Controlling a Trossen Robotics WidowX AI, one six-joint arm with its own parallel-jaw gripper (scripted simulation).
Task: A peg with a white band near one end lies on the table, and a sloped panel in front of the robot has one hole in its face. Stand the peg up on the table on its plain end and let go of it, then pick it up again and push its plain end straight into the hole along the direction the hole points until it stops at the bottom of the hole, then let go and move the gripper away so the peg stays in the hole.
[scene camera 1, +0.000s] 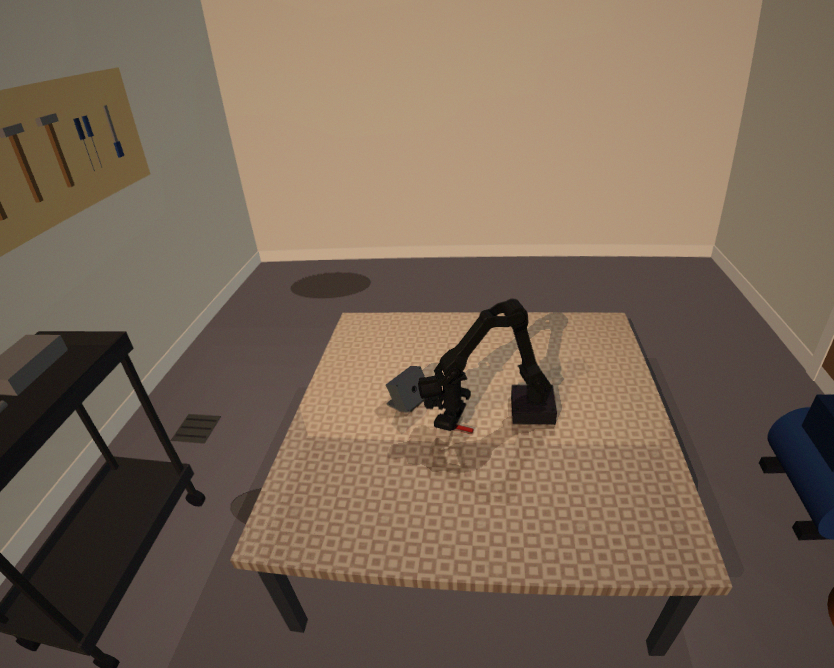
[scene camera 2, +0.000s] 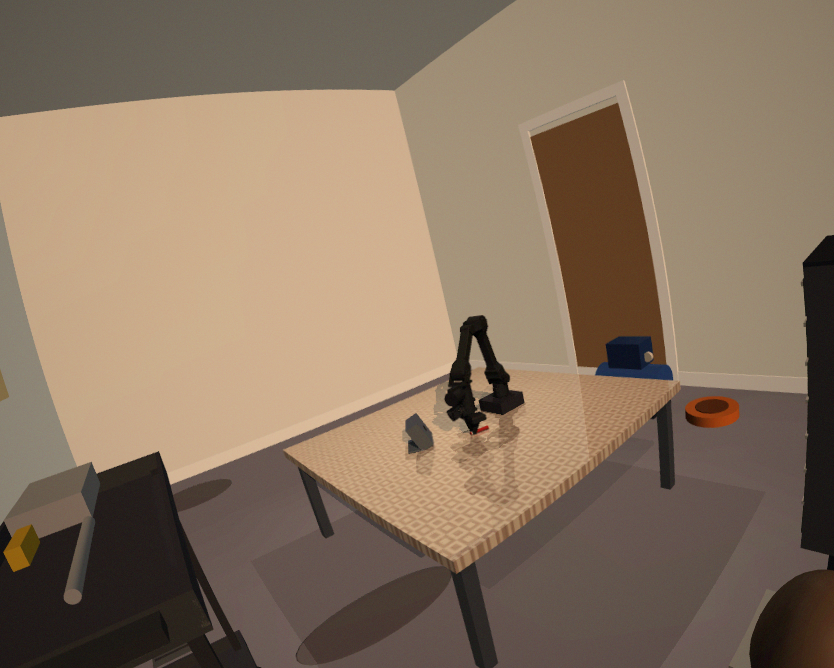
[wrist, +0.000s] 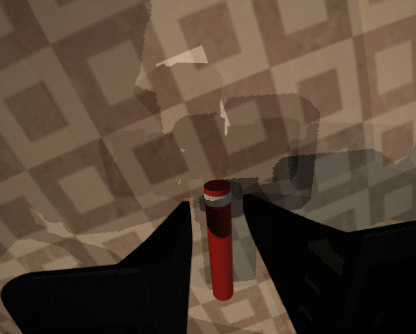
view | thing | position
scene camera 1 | my gripper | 453, 426
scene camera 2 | my gripper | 473, 432
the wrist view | my gripper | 216, 205
